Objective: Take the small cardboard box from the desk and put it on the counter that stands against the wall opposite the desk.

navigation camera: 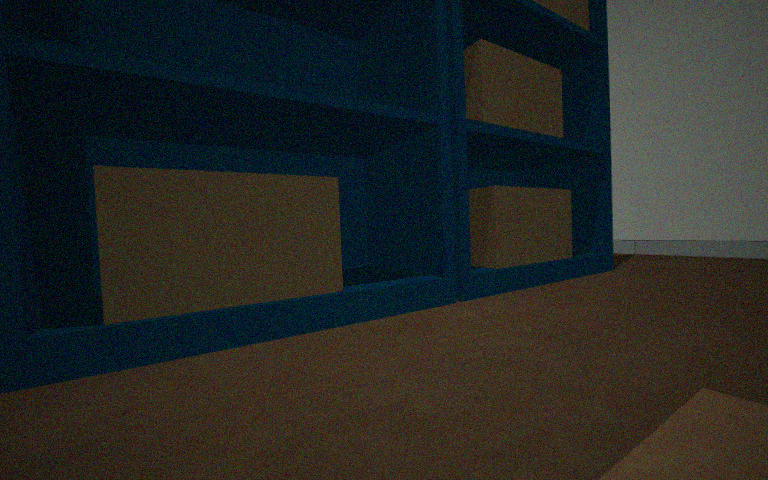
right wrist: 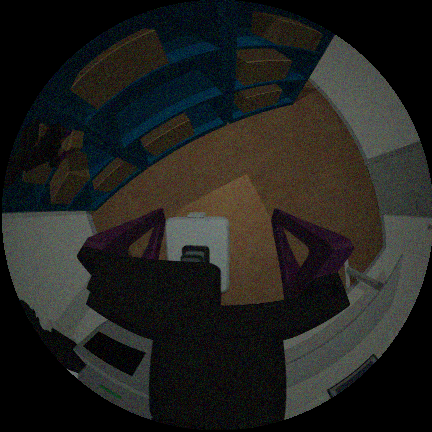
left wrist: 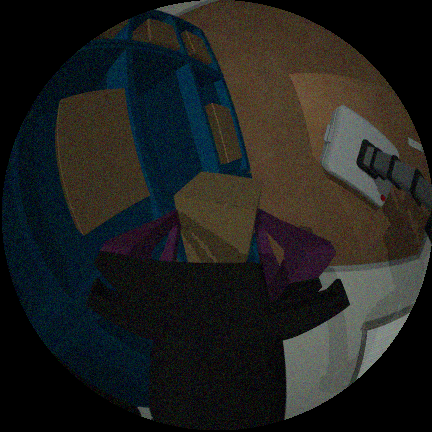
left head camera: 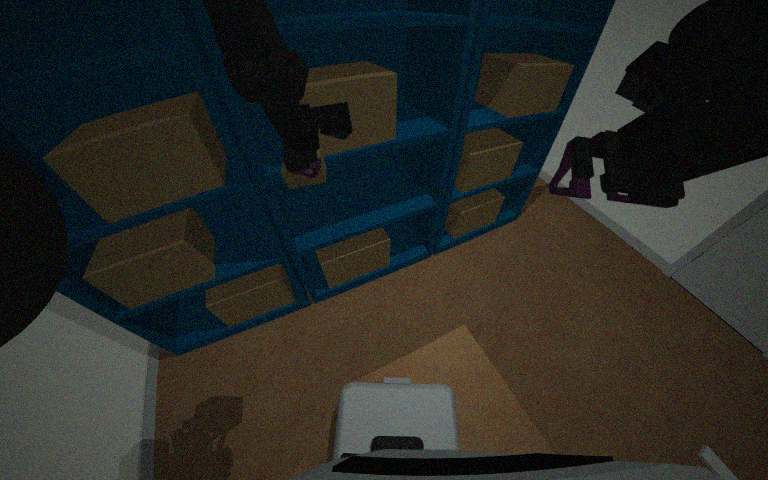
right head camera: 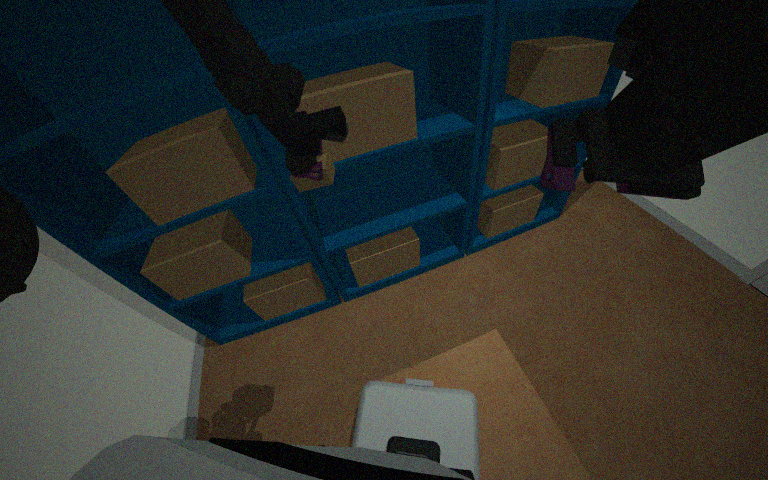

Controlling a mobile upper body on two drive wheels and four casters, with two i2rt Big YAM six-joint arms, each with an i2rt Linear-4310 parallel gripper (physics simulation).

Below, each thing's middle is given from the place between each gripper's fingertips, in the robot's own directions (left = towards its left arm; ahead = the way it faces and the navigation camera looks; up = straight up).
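Scene:
Position of my left gripper relative to the brown cardboard box (right head camera: 303,184): 20 mm to the right of it, 10 mm above it.
The brown cardboard box is 47 cm to the left of my right hand, 22 cm ahead of it and 12 cm below it. By its middle, the box is nearer to my left gripper than to my right hand.

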